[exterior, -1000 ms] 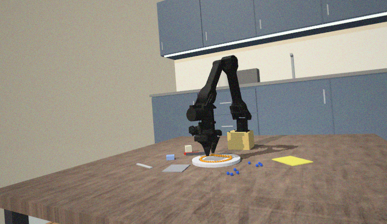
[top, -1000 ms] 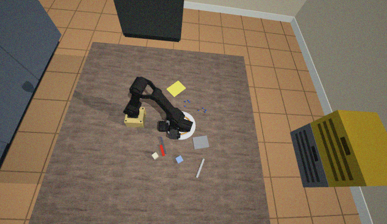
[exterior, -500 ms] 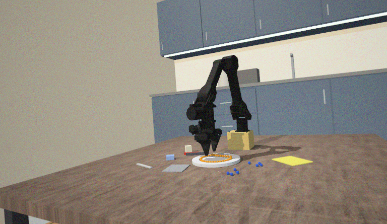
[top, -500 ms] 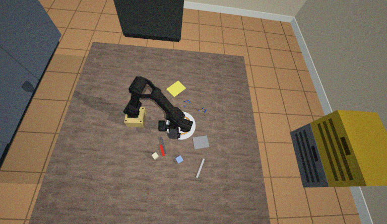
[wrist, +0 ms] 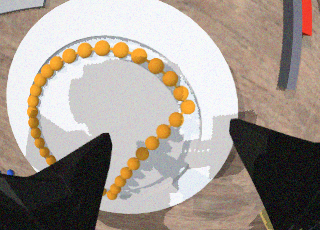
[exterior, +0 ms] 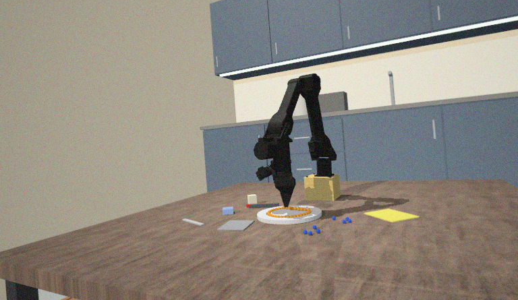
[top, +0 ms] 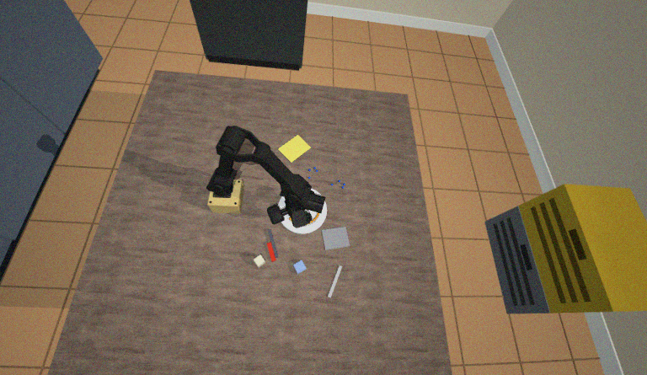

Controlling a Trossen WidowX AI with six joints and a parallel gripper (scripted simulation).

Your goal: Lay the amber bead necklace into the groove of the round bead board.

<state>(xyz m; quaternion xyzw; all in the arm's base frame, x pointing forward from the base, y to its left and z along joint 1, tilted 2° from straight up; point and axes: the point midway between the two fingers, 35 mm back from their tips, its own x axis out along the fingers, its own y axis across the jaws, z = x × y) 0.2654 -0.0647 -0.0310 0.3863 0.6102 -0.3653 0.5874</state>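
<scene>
My gripper tip is now 13 cm to the left of the red stick, 7 cm past it and 2 cm above it. The rest, counted from my gripper tip: cream cube 18 cm to the right, 11 cm behind, 1 cm below; light blue cube 20 cm to the right, 4 cm ahead, 2 cm below; grey square tile 18 cm ahead, 9 cm to the right, 2 cm below.
</scene>
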